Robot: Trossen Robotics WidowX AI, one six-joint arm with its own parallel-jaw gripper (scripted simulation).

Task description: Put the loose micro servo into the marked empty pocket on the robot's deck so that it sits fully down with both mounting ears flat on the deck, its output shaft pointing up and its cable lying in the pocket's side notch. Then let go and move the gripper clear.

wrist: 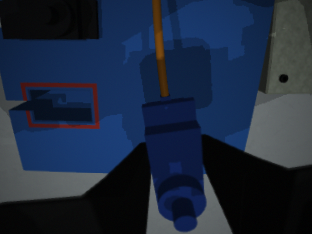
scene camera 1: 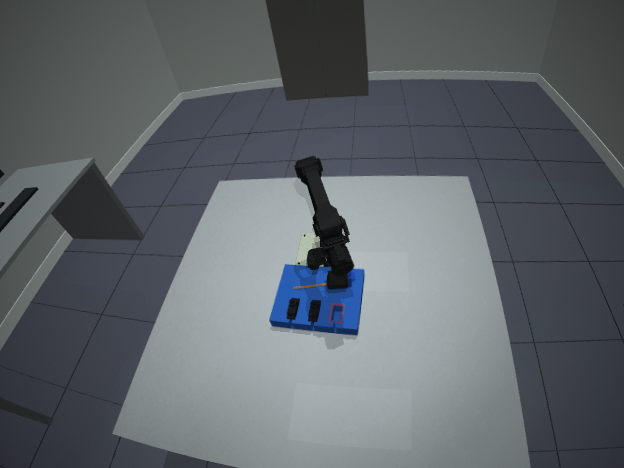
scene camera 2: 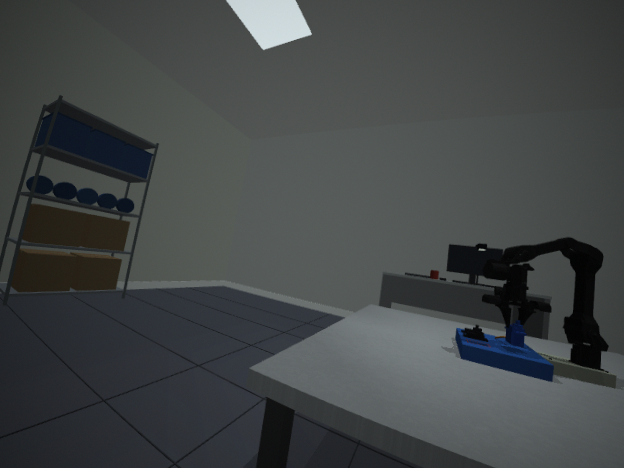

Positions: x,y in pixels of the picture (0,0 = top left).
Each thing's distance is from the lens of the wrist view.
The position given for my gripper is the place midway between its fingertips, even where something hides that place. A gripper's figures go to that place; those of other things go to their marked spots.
my gripper (wrist: pixel 173 145): 0.12 m
blue deck (wrist: pixel 217 59): 0.18 m
